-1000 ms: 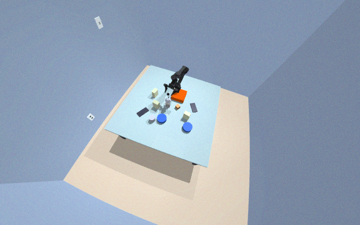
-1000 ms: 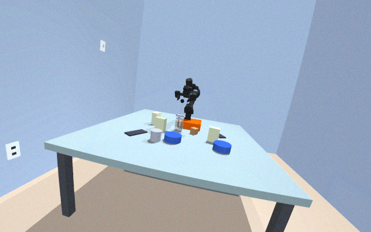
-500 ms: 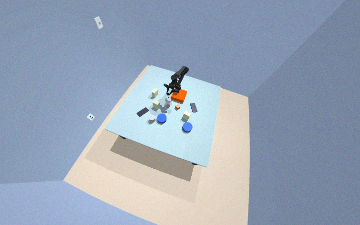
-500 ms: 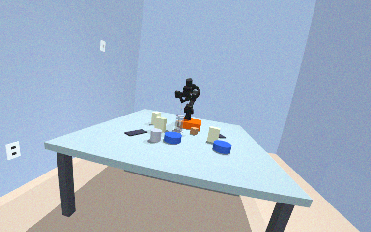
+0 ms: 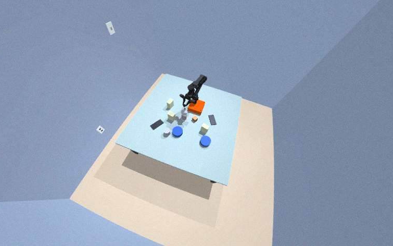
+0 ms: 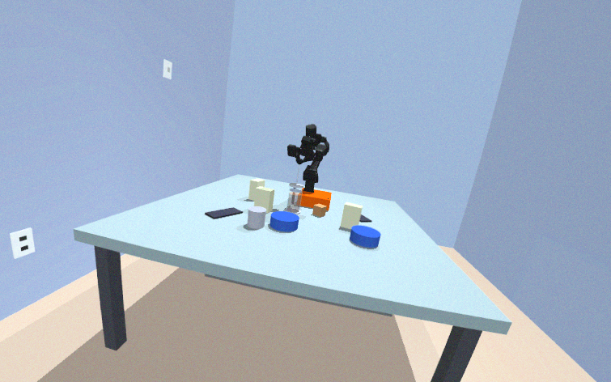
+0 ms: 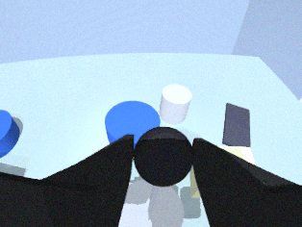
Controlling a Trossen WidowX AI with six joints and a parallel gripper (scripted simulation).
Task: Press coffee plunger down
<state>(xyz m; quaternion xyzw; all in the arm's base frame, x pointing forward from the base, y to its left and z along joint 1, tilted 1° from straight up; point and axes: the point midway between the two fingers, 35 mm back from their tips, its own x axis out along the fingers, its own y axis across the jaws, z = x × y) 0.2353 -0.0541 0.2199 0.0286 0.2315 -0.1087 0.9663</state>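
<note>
Right now my gripper tip is 2 cm past the coffee press and 13 cm above it. Also, from my gripper tip: grey cylinder (25 cm ahead, 12 cm to the right, 23 cm below); then orange cube (3 cm behind, 14 cm to the left, 24 cm below).
</note>
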